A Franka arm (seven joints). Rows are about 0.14 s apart.
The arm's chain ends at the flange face. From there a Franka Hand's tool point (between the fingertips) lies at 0.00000 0.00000 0.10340 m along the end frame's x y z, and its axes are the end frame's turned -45 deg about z.
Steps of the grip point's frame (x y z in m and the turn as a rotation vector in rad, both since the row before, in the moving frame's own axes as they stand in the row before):
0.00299 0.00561 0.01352 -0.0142 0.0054 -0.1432
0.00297 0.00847 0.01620 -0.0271 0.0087 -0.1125
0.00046 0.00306 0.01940 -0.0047 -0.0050 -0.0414
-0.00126 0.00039 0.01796 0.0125 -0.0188 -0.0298
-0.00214 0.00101 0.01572 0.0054 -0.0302 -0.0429
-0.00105 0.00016 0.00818 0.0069 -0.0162 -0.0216
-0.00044 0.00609 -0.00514 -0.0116 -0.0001 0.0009
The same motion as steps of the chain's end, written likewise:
0.00461 0.00131 0.01353 -0.0062 0.0139 -0.1432
0.00540 0.00269 0.01624 -0.0130 0.0253 -0.1125
0.00250 0.00113 0.01940 -0.0069 -0.0002 -0.0414
0.00167 0.00067 0.01799 -0.0045 -0.0221 -0.0298
0.00176 0.00036 0.01577 -0.0175 -0.0252 -0.0429
0.00105 0.00016 0.00820 -0.0066 -0.0163 -0.0216
0.00315 0.00376 -0.00513 -0.0083 0.0081 0.0009

